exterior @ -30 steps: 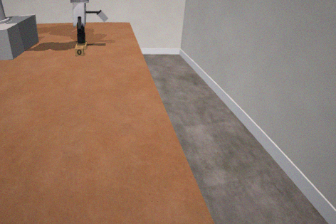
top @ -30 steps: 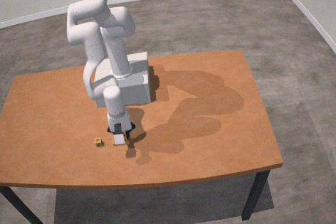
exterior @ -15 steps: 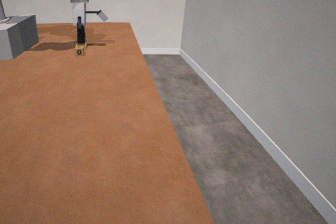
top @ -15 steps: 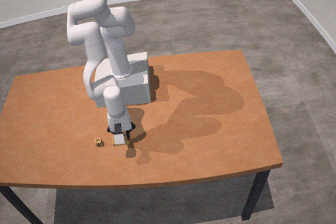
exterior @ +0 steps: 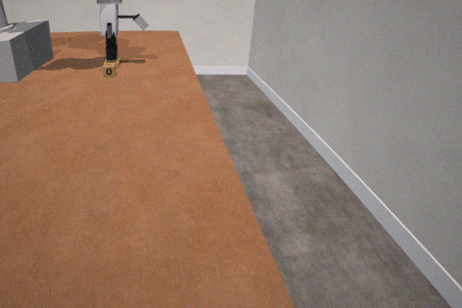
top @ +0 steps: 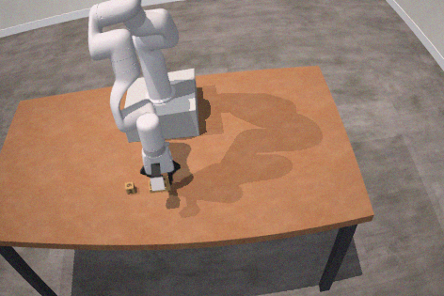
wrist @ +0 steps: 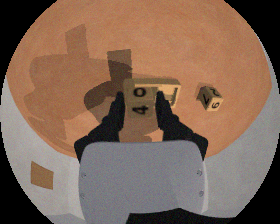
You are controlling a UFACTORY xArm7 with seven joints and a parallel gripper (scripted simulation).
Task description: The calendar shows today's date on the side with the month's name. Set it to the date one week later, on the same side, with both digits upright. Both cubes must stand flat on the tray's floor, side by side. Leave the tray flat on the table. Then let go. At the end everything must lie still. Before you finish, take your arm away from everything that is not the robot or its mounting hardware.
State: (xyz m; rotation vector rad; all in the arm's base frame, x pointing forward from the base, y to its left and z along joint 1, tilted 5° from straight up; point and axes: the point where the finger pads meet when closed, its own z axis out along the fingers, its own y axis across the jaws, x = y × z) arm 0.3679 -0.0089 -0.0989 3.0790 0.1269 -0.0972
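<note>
My hand is 20 mm to the left of the wooden tray and 30 mm above it.
</note>
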